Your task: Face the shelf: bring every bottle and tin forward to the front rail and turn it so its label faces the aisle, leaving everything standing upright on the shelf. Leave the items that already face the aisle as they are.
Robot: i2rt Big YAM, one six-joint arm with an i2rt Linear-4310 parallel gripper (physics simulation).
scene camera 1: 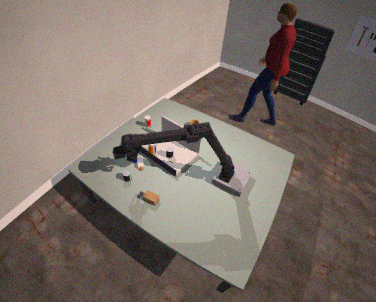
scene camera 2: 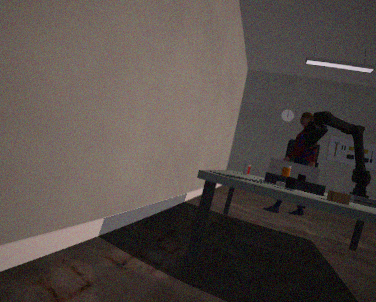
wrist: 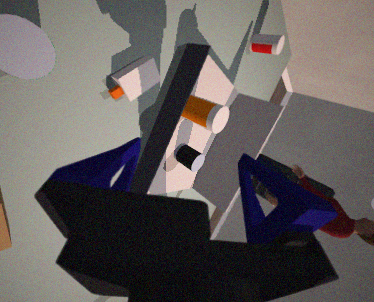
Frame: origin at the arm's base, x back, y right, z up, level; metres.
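Seen in the pictures: gripper, fingertip midpoint: (scene camera 2: 300,152) (wrist: 192,151); arm's base, origin of the base link: (scene camera 1: 226,175) (scene camera 2: 358,195).
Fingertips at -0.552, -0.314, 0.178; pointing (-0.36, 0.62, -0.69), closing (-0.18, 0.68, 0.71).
Observation:
Pixels of each thing's top centre, then the offset from my fingertips to it, as dx, dy, dz.
- dark front rail, middle of its top: (wrist: 172,133) (scene camera 2: 295,178) (scene camera 1: 155,156) +0.038, +0.153, -0.165
- orange bottle with a white top, middle of its top: (wrist: 221,120) (scene camera 1: 151,142) (scene camera 2: 287,165) -0.029, +0.192, -0.085
- black tin with a pale top, middle of its top: (wrist: 198,163) (scene camera 1: 169,149) (scene camera 2: 302,174) +0.101, +0.245, -0.124
- red-and-white can, middle of its top: (wrist: 280,45) (scene camera 2: 247,164) (scene camera 1: 147,117) -0.310, +0.467, -0.135
- white box with an orange tip, middle of its top: (wrist: 137,82) (scene camera 1: 140,163) -0.039, +0.058, -0.203
- dark tin, middle of its top: (wrist: 21,49) (scene camera 1: 126,173) -0.031, -0.100, -0.161
- orange-brown block, middle of its top: (scene camera 2: 339,192) (scene camera 1: 150,195) +0.217, -0.134, -0.181
- orange bowl, middle of its top: (scene camera 1: 195,122) +0.049, +0.716, -0.181
The shelf is a tray-like box with a pale floor (wrist: 216,80), a dark front rail (scene camera 1: 161,162) (wrist: 172,117) and a grey back panel (wrist: 242,127). An orange bottle with a white top (scene camera 1: 152,149) (scene camera 2: 286,171) (wrist: 199,111) stands close to the rail, its orange side towards it. A black tin with a pale top (scene camera 1: 169,153) (scene camera 2: 301,178) (wrist: 189,157) stands upright on the shelf, a little back from the rail, its black side towards the rail. My gripper (wrist: 192,151) is open and empty, above the table by the shelf's front; its fingers frame the tin in the wrist view.
A red-and-white can (scene camera 1: 148,121) (scene camera 2: 248,170) (wrist: 269,45) stands beyond the shelf's end. Before the rail are a white box with an orange tip (scene camera 1: 140,166) (wrist: 136,79), a dark tin (scene camera 1: 126,176) and an orange-brown block (scene camera 1: 151,198) (scene camera 2: 339,197). An orange bowl (scene camera 1: 194,122) sits behind. A person (scene camera 1: 278,57) stands beyond the table.

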